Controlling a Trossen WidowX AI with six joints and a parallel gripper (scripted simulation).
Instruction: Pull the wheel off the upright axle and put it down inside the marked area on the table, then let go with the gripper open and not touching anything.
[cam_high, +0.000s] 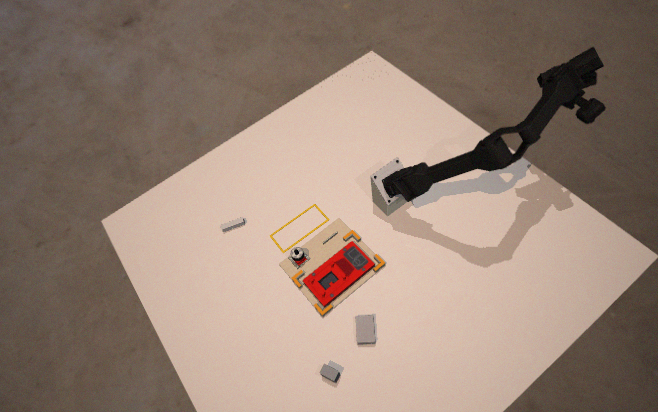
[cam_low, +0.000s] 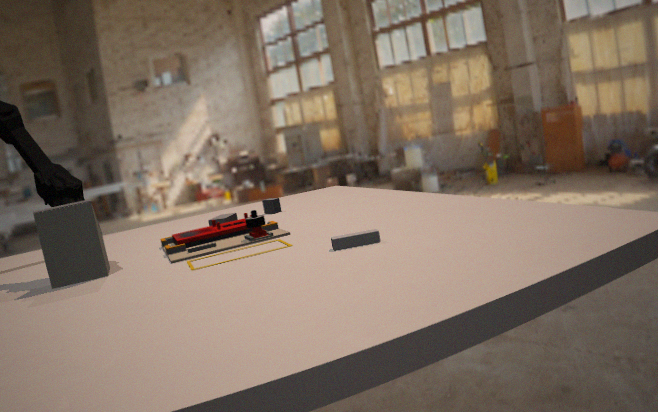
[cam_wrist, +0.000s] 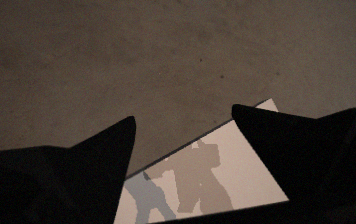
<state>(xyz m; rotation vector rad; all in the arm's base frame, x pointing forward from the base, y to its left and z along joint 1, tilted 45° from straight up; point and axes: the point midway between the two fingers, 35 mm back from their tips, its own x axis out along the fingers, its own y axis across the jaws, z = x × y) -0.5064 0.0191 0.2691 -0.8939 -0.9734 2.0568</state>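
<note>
Now: the wheel 900 mm ahead of my gripper tip, 230 mm to the right of it and 190 mm below it.
</note>
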